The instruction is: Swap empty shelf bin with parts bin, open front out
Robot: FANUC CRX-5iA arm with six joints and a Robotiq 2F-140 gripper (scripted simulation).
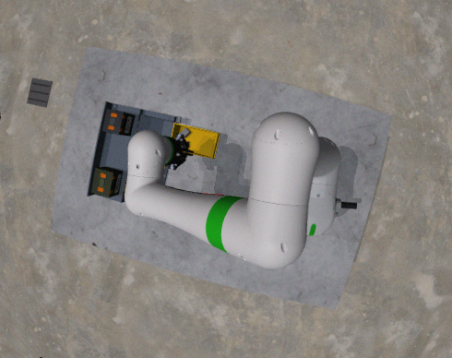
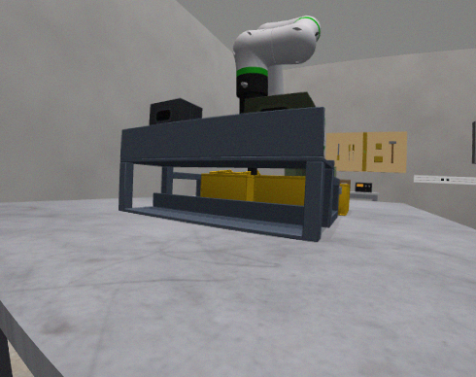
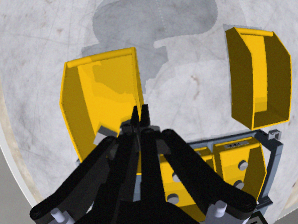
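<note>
Right now the grey part is 30 mm ahead of my hand, 80 mm to the right of it and 70 mm below it. Also, from my hand: dark shelf 220 mm ahead, 30 mm to the left, 40 mm below; then black box 260 mm ahead, 100 mm to the right, 60 mm above.
</note>
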